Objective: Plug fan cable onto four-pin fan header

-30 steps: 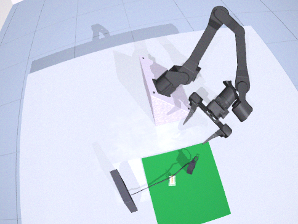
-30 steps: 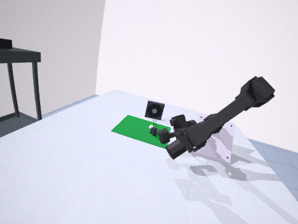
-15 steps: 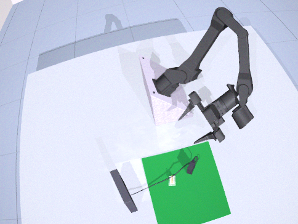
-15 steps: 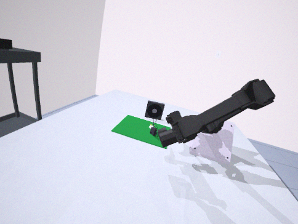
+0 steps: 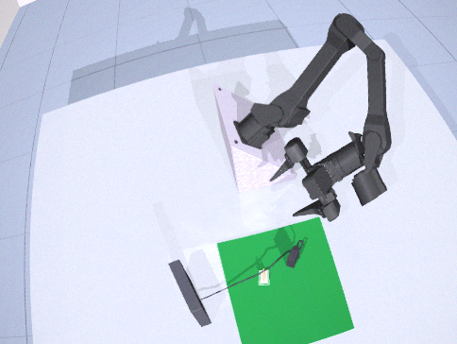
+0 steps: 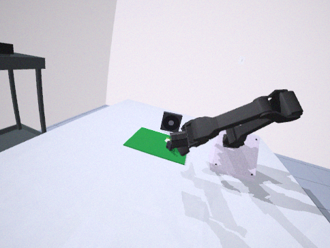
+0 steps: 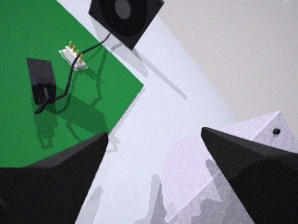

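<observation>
My gripper tip is 120 mm short of the dark fan plug, 10 mm to the left of it and 60 mm above it. The rest, counted from my gripper tip: green board 170 mm ahead, 50 mm to the right, 100 mm below; then white four-pin header 130 mm ahead, 90 mm to the right, 90 mm below; then dark fan 140 mm ahead, 230 mm to the right, 30 mm below.
</observation>
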